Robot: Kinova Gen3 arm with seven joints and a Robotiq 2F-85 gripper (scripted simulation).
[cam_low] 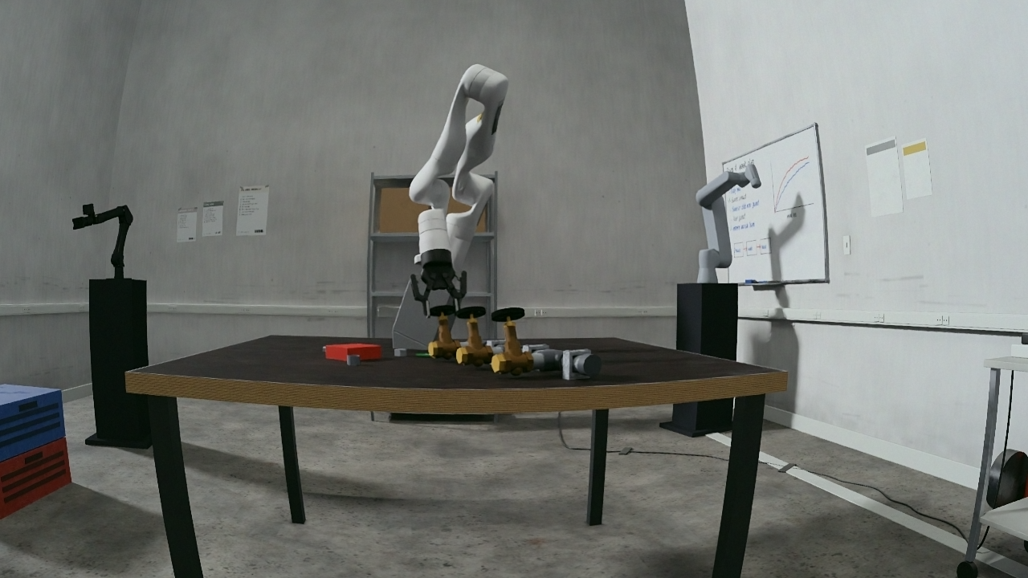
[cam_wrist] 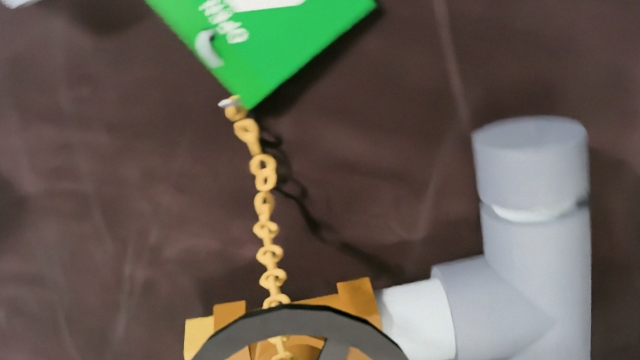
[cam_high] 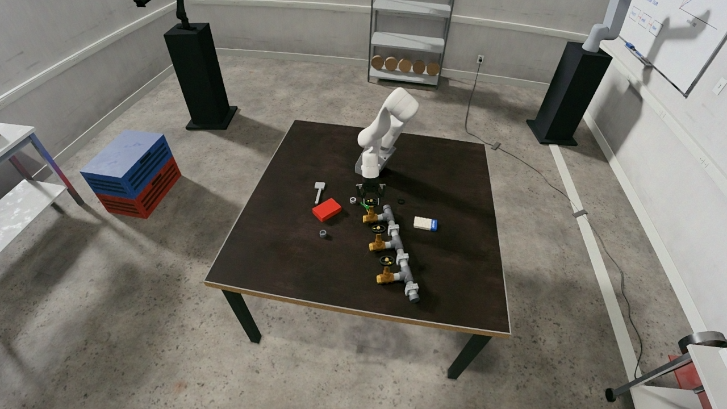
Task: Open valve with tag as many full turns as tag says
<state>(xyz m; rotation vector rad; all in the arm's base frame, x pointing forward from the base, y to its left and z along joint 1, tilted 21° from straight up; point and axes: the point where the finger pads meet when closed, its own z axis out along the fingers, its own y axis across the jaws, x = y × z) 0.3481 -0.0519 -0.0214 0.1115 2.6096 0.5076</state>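
My gripper is now 11 cm above the green tag, 9 cm past it and 2 cm to the left of it. Round my hand: white-and-blue box 27 cm to the left, 11 cm below, 4 cm ahead; red block 22 cm to the right, 10 cm below, 3 cm behind; small grey ring 22 cm to the right, 12 cm ahead, 11 cm below.
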